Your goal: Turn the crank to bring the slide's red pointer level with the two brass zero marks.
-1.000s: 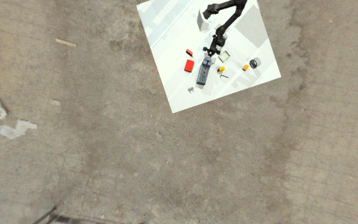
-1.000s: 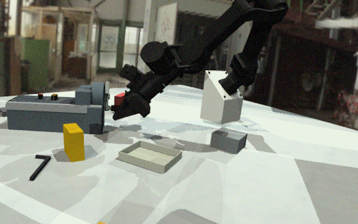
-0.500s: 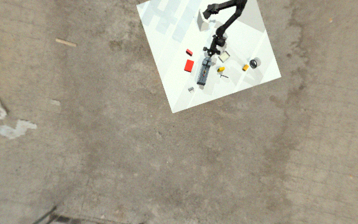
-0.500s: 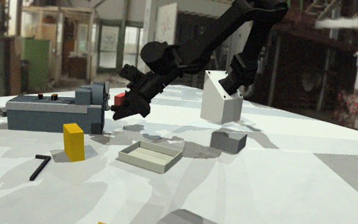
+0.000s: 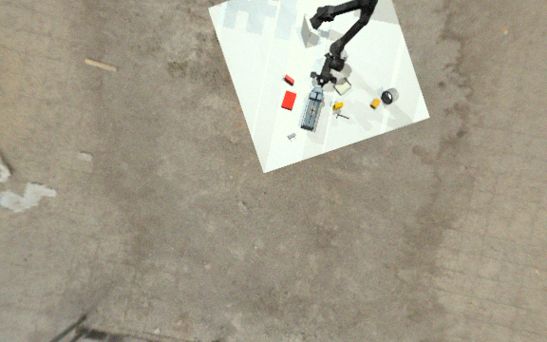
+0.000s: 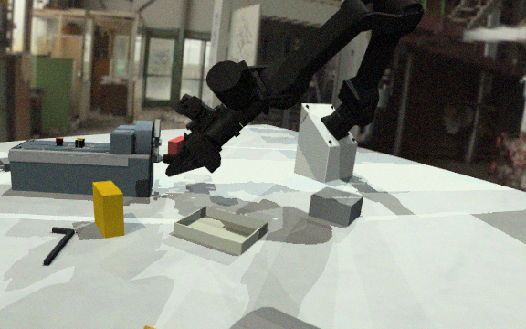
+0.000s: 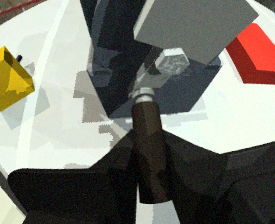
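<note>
Now: gripper tip 30 mm below the dark crank handle, 10 mm to the right of it and 10 mm past it. From my gripper tip the other things lie so: red pointer 150 mm to the right, 150 mm ahead, 50 mm above; then shallow grey tray 180 mm to the left, 50 mm ahead, 30 mm below; then yellow block 170 mm ahead, 70 mm to the left.
</note>
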